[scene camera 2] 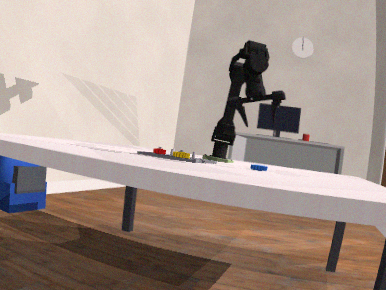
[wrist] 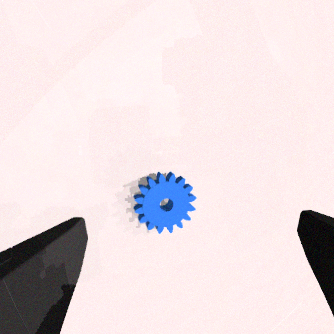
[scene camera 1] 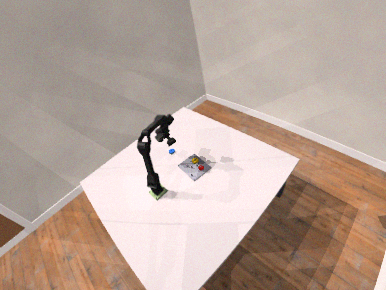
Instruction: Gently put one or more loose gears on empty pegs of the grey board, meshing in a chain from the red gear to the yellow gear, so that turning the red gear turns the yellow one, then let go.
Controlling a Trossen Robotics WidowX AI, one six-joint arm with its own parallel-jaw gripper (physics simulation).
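Places are measured from the arm's base along level axes (x back, y down, z right), in centimetres.
Where they show: gripper, fingertip midpoint: (scene camera 2: 260,125) (wrist: 195,227) (scene camera 1: 165,143); arm's base, origin of the base link: (scene camera 2: 218,157) (scene camera 1: 157,190).
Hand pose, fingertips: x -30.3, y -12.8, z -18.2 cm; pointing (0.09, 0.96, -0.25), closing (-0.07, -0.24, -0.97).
Things, the pixels of their top centre, and the offset from my fingertips. Level surfaces: height alone.
- loose blue gear, middle of its top: (wrist: 166,204) (scene camera 2: 259,165) (scene camera 1: 171,150) dx -3.5, dy +12.4, dz -1.5 cm
- grey board, its level: dy +13.7 cm
- red gear, middle of its top: (scene camera 2: 159,148) (scene camera 1: 200,166) dx -3.2, dy +11.6, dz +31.4 cm
- yellow gear, middle of its top: (scene camera 2: 181,151) (scene camera 1: 194,159) dx -6.2, dy +11.6, dz +22.9 cm
- white table, its level: dy +14.1 cm
A loose blue gear (scene camera 1: 172,151) (scene camera 2: 259,167) (wrist: 155,202) lies flat on the table, apart from the board. In the wrist view its toothed rim and centre hole show. The grey board (scene camera 1: 200,175) (scene camera 2: 145,153) lies on the table and bears the red gear (scene camera 1: 201,168) (scene camera 2: 159,151) and the yellow gear (scene camera 1: 195,160) (scene camera 2: 181,155). Small upright pegs also stand on it; which are empty is too small to tell surely. My gripper (scene camera 1: 167,143) (scene camera 2: 260,123) (wrist: 195,227) is open and empty, pointing down above the blue gear, which appears between the fingertips in the wrist view.
The white table (scene camera 1: 200,210) (scene camera 2: 90,155) bears the arm's green base plate (scene camera 1: 158,194) (scene camera 2: 218,158), beside the board. Behind the table, in the second scene view, stand a grey cabinet (scene camera 2: 305,160) with a dark monitor (scene camera 2: 292,119) and a red cup (scene camera 2: 306,137).
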